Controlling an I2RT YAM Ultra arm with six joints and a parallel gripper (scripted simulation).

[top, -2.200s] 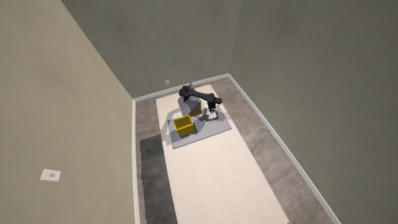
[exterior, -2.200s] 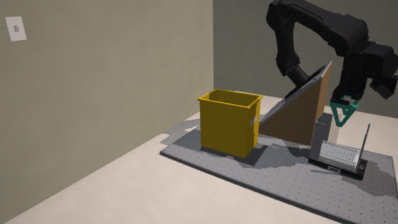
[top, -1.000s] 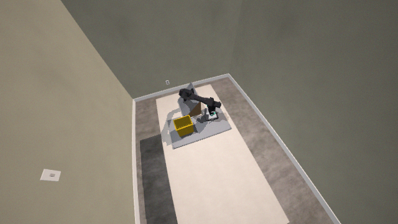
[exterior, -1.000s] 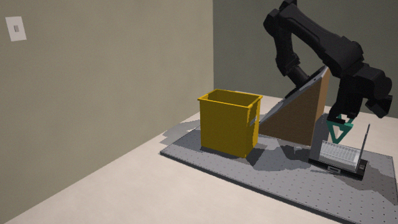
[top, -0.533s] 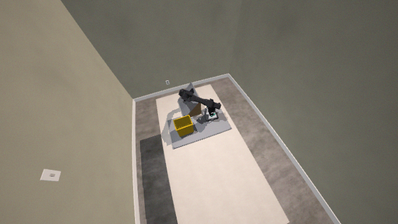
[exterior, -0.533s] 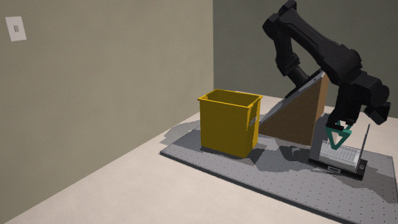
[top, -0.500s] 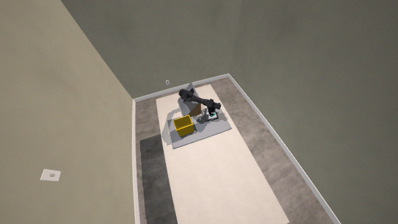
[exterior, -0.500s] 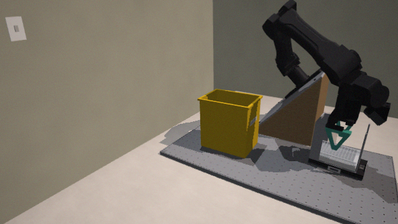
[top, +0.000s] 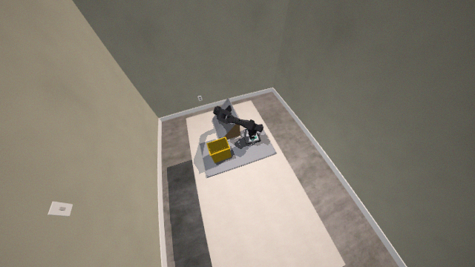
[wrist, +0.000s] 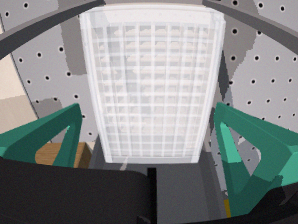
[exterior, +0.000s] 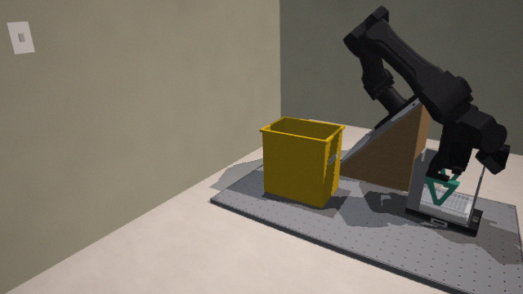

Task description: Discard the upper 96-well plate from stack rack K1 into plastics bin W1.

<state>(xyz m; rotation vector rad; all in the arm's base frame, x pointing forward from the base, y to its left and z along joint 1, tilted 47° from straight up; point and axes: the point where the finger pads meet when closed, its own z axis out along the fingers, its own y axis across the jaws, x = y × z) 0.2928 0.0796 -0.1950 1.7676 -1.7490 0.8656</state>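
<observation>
The tall grey post is 5 cm ahead of my hand, 5 cm to the right of it and 2 cm above it. The rest, counted from my hand: yellow plastics bin W1: 9 cm ahead, 33 cm to the right, 3 cm above; then thin post: 4 cm ahead, 7 cm to the left, 2 cm above.
</observation>
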